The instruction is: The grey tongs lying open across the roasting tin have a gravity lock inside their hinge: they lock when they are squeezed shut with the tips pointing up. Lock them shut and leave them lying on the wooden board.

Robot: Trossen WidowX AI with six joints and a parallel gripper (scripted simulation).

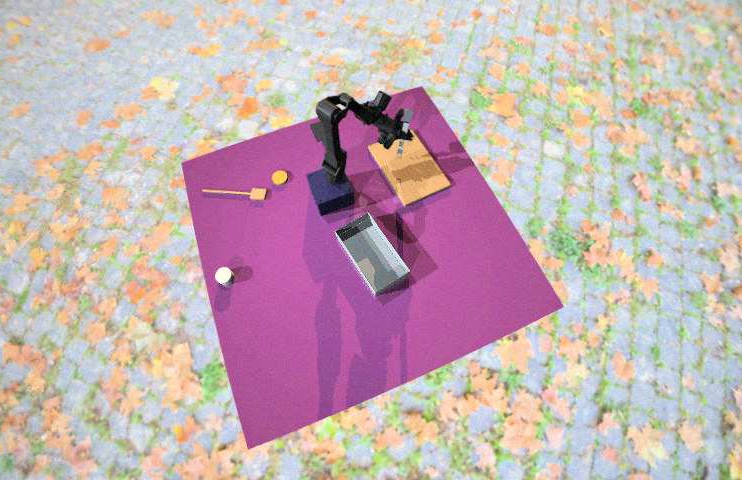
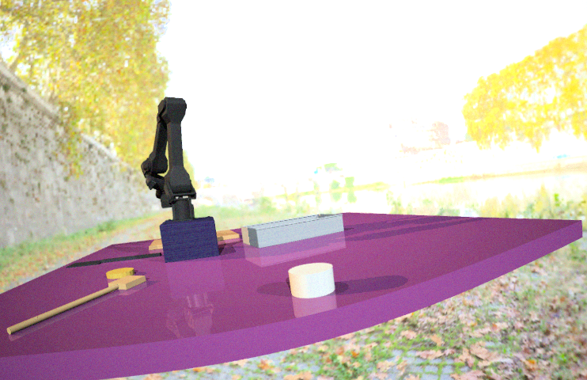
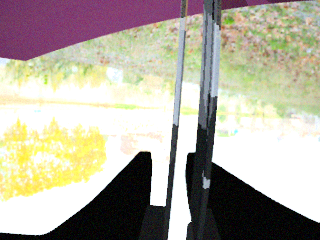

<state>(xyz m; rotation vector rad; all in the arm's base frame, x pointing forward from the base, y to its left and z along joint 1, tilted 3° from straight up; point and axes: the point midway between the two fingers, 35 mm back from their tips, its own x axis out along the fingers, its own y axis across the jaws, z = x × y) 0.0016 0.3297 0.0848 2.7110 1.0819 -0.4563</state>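
The wooden board is 190 mm below my gripper tip. Also, from my gripper tip: grey roasting tin (350 mm to the right, 320 mm ahead, 170 mm below); then yellow part (50 mm below, 30 mm to the right, 30 mm behind); then black flat tool (300 mm behind, 290 mm to the right, 190 mm below).
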